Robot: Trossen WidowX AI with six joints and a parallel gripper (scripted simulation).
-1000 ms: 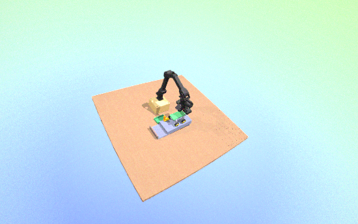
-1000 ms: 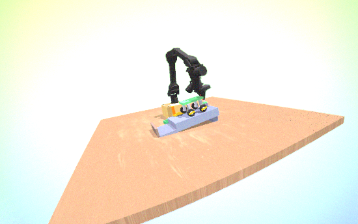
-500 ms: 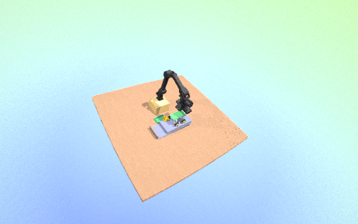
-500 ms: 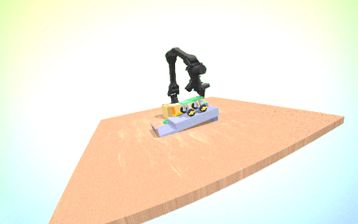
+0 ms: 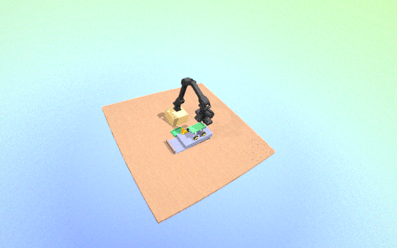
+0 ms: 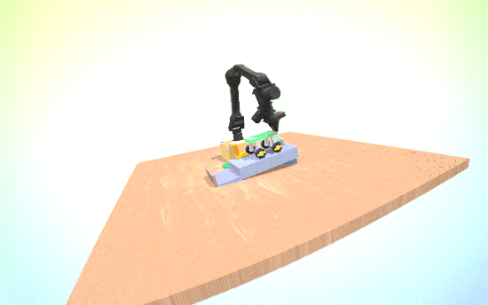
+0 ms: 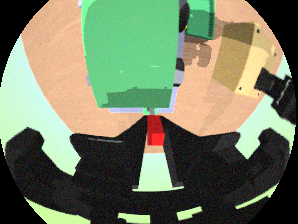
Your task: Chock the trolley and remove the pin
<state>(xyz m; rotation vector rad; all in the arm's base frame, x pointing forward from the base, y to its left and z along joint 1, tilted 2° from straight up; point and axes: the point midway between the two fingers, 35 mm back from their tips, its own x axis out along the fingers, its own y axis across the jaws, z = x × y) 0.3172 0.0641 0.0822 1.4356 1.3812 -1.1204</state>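
My gripper tip is now 18 cm to the left of the green tray, 16 cm above it and 12 cm past it. Also, from my gripper tip: grey ramp 10 cm below, 9 cm to the right, 2 cm ahead; red-headed stop pin right at my gripper tip; trolley 9 cm to the right, 4 cm below, 2 cm ahead.
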